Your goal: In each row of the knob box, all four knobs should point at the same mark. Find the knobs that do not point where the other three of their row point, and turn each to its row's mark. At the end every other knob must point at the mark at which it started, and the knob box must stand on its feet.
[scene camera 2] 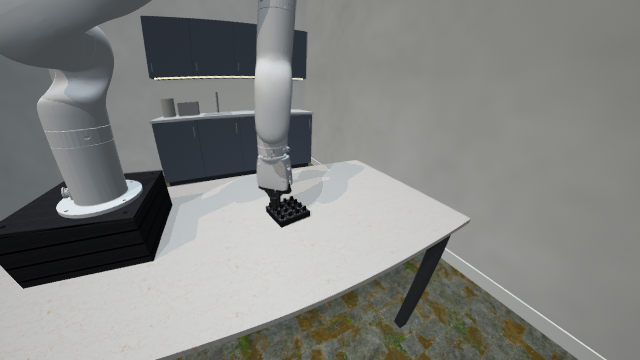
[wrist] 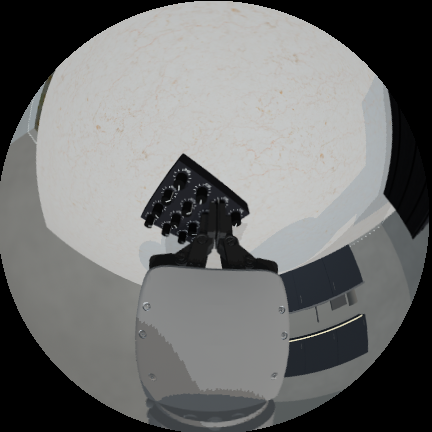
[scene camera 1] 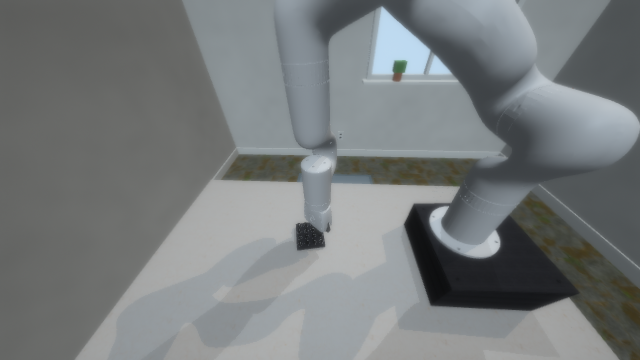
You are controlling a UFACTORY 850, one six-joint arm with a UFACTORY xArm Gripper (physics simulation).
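Note:
The black knob box (scene camera 1: 310, 244) (scene camera 2: 296, 219) (wrist: 215, 181) stands upright on the table, with rows of black knobs ringed by white marks. In the wrist view a corner knob (wrist: 181, 179), the knob beside it (wrist: 201, 193) and the knob at the right corner (wrist: 236, 217) show. White pointer lines show on some knobs; most directions are too small to read surely. My gripper (scene camera 2: 275, 206) (wrist: 215, 211) is shut and empty, pointing down with its fingertips at a knob of the outer row near the right corner. The fingers hide that knob and part of the knobs behind it.
The box rests on the pale table (scene camera 1: 240, 210) (scene camera 2: 225, 260) (wrist: 215, 90). The arm's black base block (scene camera 1: 505, 275) (scene camera 2: 150, 215) (wrist: 407, 165) stands on the robot's side of the table. A grey wall (scene camera 1: 90, 125) (scene camera 2: 475, 100) rises beyond the table's far side.

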